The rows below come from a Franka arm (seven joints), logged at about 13 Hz.
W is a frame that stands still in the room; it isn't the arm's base.
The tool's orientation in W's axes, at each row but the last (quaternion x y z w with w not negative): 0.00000 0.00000 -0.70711 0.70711; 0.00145 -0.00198 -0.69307 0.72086; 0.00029 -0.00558 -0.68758 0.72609; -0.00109 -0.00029 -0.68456 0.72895; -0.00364 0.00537 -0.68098 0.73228; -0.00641 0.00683 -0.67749 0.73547; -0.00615 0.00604 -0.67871 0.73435; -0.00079 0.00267 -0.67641 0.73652
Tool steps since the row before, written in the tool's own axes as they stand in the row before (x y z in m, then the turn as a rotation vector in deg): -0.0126 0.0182 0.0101 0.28 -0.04 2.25; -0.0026 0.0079 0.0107 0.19 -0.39 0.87; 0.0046 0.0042 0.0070 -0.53 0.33 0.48; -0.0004 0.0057 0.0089 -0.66 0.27 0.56; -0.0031 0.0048 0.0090 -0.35 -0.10 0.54; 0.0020 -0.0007 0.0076 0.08 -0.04 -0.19; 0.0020 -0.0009 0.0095 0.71 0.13 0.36; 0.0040 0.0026 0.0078 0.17 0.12 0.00
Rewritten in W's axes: 0.0182 0.0126 0.0101 -0.04 -0.28 2.25; 0.0077 0.0029 0.0107 -0.39 -0.20 0.87; 0.0044 -0.0043 0.0071 0.30 0.55 0.48; 0.0057 0.0008 0.0089 0.23 0.68 0.56; 0.0047 0.0034 0.0089 -0.12 0.34 0.54; -0.0004 -0.0020 0.0076 -0.04 -0.08 -0.19; -0.0006 -0.0021 0.0095 0.19 -0.70 0.36; 0.0030 -0.0038 0.0078 0.13 -0.16 0.00
